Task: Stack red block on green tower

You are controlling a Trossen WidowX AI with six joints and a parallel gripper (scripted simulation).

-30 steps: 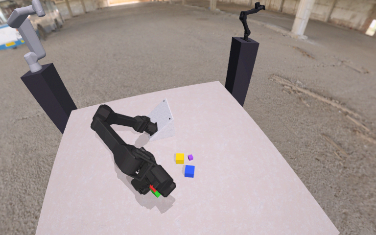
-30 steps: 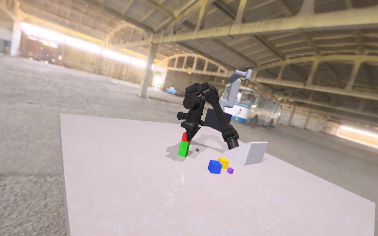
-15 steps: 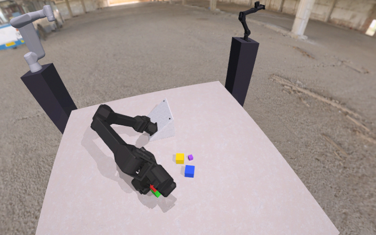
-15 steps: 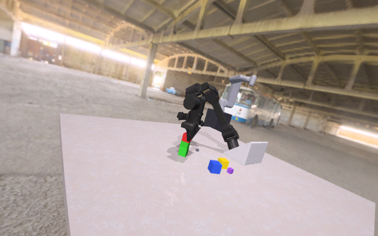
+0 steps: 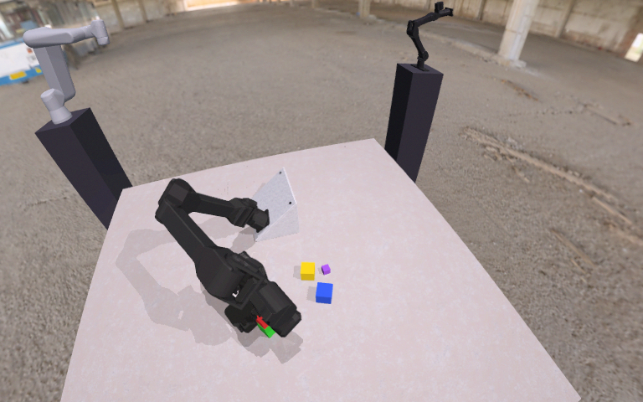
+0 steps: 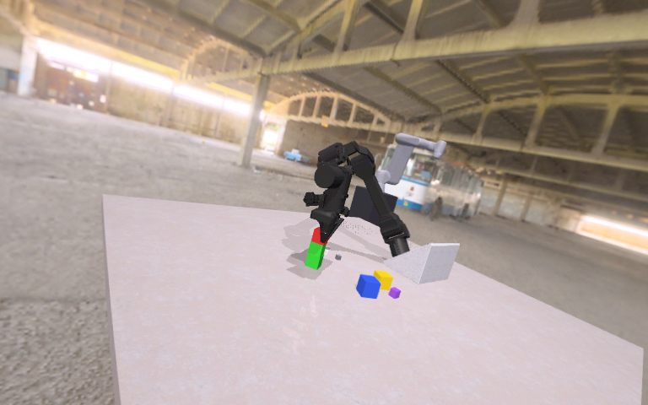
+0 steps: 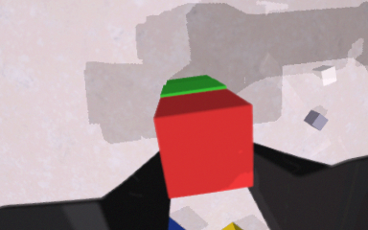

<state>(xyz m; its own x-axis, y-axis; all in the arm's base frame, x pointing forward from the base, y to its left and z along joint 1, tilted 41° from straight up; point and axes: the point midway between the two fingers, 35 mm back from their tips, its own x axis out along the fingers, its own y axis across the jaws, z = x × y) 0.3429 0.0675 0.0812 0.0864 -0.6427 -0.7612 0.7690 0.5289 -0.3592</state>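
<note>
Right now the red block is 1 cm ahead of my gripper tip, 1 cm to the right of it and 1 cm above it. The rest, counted from my gripper tip: yellow cube: 14 cm behind, 12 cm to the left, 6 cm below; then small purple cube: 14 cm behind, 18 cm to the left, 7 cm below; then blue cube: 6 cm behind, 15 cm to the left, 6 cm below.
</note>
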